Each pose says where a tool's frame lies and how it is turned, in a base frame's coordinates. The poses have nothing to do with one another.
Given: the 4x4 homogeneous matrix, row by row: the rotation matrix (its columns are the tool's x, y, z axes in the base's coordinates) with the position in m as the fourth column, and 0 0 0 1 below. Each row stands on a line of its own.
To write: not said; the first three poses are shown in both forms.
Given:
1:
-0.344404, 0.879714, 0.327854, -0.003
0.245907, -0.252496, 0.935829, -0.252
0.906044, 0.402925, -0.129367, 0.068
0, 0, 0, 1
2:
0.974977, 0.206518, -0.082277, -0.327
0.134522, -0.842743, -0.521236, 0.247
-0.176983, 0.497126, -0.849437, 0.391
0, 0, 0, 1
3:
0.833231, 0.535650, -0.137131, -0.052
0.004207, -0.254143, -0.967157, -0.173
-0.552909, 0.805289, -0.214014, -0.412
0, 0, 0, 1
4:
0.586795, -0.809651, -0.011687, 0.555
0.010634, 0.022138, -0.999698, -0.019
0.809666, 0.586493, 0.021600, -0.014
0, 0, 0, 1
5:
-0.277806, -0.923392, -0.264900, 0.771
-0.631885, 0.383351, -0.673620, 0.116
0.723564, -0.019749, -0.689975, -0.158
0, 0, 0, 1
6:
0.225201, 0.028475, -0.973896, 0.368
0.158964, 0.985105, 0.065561, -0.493
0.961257, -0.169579, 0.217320, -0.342
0, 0, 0, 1
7:
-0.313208, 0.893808, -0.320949, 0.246
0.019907, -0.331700, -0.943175, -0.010
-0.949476, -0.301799, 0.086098, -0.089
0, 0, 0, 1
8:
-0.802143, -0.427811, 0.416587, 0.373
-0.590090, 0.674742, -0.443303, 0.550
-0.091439, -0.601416, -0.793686, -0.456
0, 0, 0, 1
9:
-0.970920, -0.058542, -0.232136, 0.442
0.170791, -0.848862, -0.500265, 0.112
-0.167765, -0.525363, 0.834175, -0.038
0, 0, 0, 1
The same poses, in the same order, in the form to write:
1: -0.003, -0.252, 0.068, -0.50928, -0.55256, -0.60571, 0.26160
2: -0.327, 0.247, 0.391, 0.95749, 0.08905, -0.06769, 0.26589
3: -0.052, -0.173, -0.412, 0.75852, 0.17793, -0.22743, 0.58418
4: 0.555, -0.019, -0.014, 0.62110, -0.32161, 0.32120, 0.63846
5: 0.771, 0.116, -0.158, 0.50715, -0.76667, 0.22610, 0.32232
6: 0.368, -0.493, -0.342, -0.07546, -0.62100, 0.04187, 0.77904
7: 0.246, -0.010, -0.089, 0.48280, 0.47313, -0.65784, 0.33211
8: 0.373, 0.550, -0.456, -0.28143, 0.90424, -0.28884, 0.14046
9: 0.442, 0.112, -0.038, -0.10460, -0.26827, 0.95577, 0.05999
